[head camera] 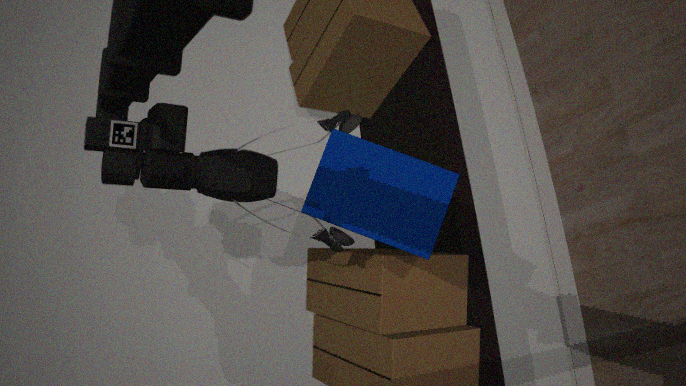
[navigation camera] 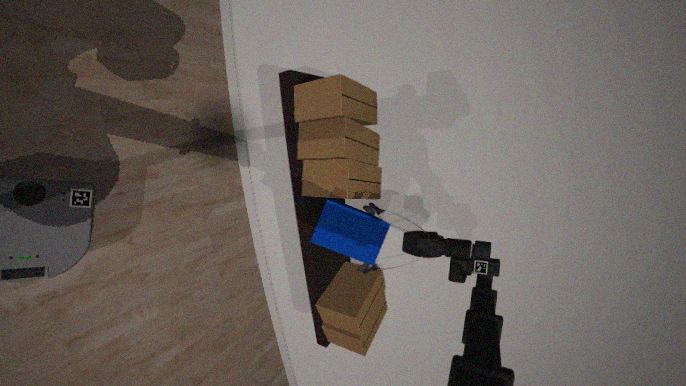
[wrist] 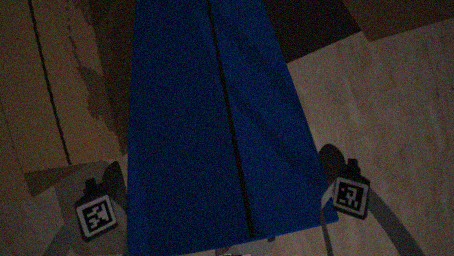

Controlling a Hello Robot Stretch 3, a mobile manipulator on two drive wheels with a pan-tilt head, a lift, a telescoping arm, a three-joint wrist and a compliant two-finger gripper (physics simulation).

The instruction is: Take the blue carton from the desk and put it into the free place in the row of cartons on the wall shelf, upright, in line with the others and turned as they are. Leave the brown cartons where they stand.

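Places are measured from the robot's base along level axes (x right, y ahead, z up), in centimetres.
Where they show: gripper, fingertip midpoint: (head camera: 355, 179) (navigation camera: 361, 238); robot's base, origin of the base link: (navigation camera: 30, 192).
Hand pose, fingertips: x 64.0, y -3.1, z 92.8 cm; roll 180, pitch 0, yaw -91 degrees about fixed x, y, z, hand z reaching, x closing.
Each offset is from my fingertips to the top centre of the thing. Level surfaces: height alone.
The blue carton (head camera: 380, 195) (navigation camera: 350, 232) (wrist: 185, 125) is between the fingers of my gripper (head camera: 337, 180) (navigation camera: 370, 238) (wrist: 227, 172), shut on its sides. It is upright and turned at an angle to the dark wall shelf @[dz -23.8 cm] (head camera: 430, 100) (navigation camera: 320, 272), over the gap between the brown cartons. On one side, three brown cartons stand close together, the nearest one @[dy +17.7, dx +12.5, dz -5.8 cm] (head camera: 425, 290) (navigation camera: 325, 177) beside one fingertip. On the other side, two brown cartons, the nearer one @[dy -27.9, dx +27.1, dz -5.8 cm] (head camera: 365, 65) (navigation camera: 350, 290) by the other fingertip, look skewed and pressed together. The carton's underside and any contact with the shelf are hidden.
The pale wall (head camera: 75, 250) (navigation camera: 575, 125) is behind the row. My dark telescoping arm (head camera: 145, 45) (navigation camera: 480, 335) reaches along it. My base (navigation camera: 50, 225) stands on the wooden floor @[dz -92.8 cm] (head camera: 600, 150) (navigation camera: 175, 275). The desk does not show in these views.
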